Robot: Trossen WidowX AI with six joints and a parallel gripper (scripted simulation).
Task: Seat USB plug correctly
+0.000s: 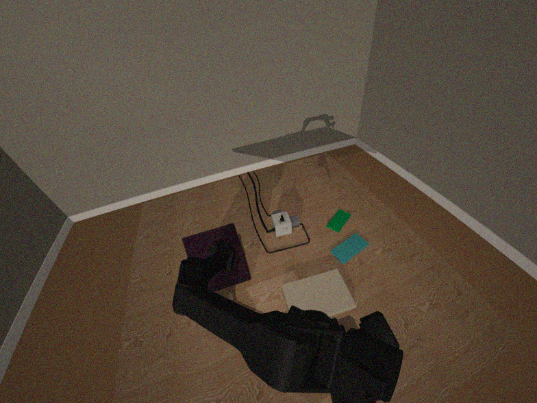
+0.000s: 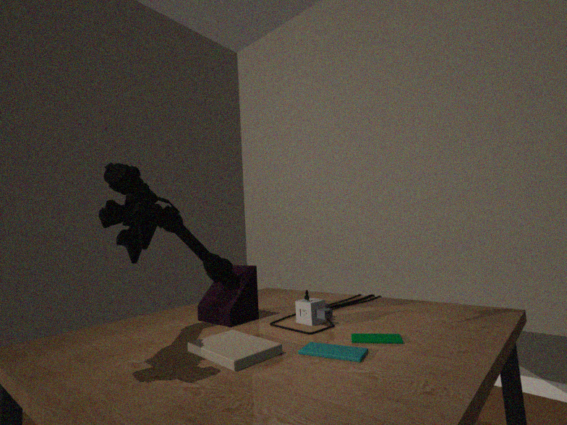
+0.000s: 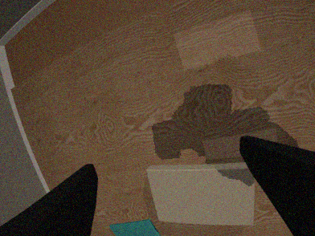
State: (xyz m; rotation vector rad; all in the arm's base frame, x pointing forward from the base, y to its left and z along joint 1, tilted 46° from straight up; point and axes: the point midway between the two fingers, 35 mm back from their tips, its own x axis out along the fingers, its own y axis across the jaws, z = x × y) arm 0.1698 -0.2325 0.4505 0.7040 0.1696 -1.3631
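My gripper tip is now 560 mm to the right of the USB plug, 190 mm above it and 140 mm short of it. From my gripper tip the other things lie so: green flat block 470 mm to the left, 410 mm ahead, 280 mm below; pale flat box 270 mm below, 220 mm to the left, 90 mm ahead; teal card 340 mm ahead, 320 mm to the left, 280 mm below.
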